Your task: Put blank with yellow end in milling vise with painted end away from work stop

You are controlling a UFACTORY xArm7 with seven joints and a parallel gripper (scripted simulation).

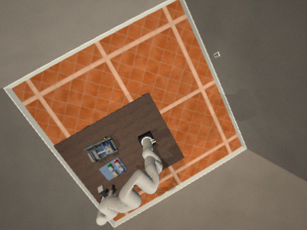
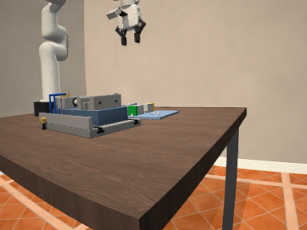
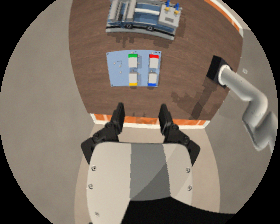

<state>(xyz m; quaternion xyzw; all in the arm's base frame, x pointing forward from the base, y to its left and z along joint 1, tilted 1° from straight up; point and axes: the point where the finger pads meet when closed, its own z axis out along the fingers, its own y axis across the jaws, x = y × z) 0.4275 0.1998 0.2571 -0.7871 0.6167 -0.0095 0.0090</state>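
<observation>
Now: hand 290 mm above the yellow-ended blank, 50 mm to the right of it and 30 mm short of it. From my hand the other things lie so: red-ended blank: 290 mm below, 60 mm to the right, 40 mm behind; then blue-ended blank: 290 mm below, 60 mm behind, 30 mm to the left; then green-ended blank: 290 mm below, 50 mm ahead, 30 mm to the right.
</observation>
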